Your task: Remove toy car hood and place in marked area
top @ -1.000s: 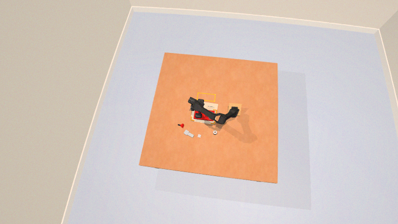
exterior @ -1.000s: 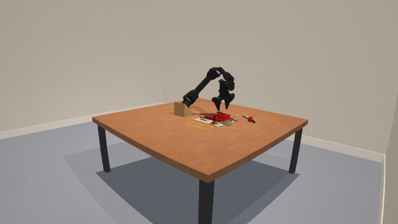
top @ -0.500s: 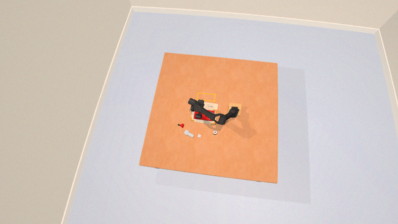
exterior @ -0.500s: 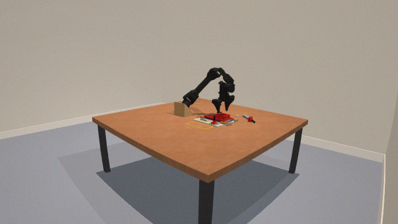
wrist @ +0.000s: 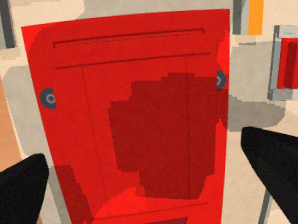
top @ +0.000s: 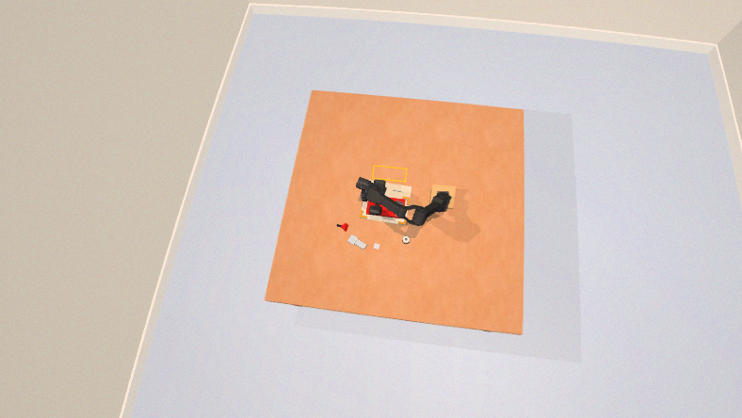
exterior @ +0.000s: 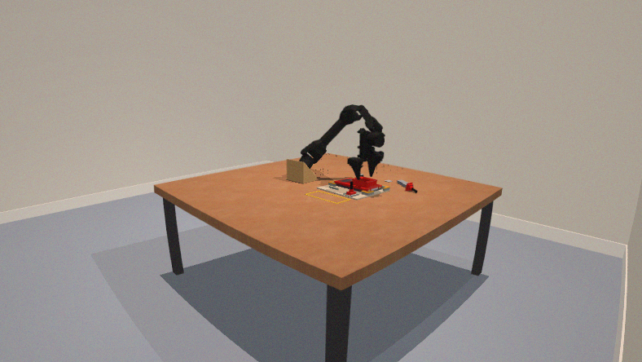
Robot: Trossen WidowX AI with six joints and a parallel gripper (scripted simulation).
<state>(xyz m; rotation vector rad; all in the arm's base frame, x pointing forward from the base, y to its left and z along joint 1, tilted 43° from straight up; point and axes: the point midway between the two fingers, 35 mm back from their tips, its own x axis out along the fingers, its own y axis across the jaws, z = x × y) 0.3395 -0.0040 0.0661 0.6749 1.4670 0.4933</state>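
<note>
Right now the hood is 1 cm below my gripper tip.
</note>
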